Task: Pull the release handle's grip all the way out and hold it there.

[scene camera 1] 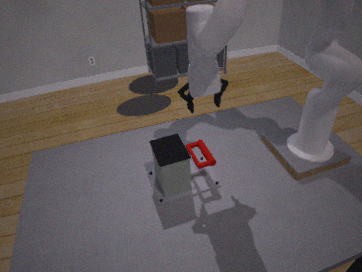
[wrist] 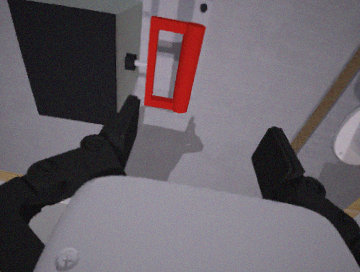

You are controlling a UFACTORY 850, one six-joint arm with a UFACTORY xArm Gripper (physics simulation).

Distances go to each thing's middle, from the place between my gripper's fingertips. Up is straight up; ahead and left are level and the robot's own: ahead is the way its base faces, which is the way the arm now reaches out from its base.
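My gripper is 110 mm short of the pale base plate (scene camera 1: 203, 179), and I see it 10 mm to the right of the plate and 270 mm above the plate.
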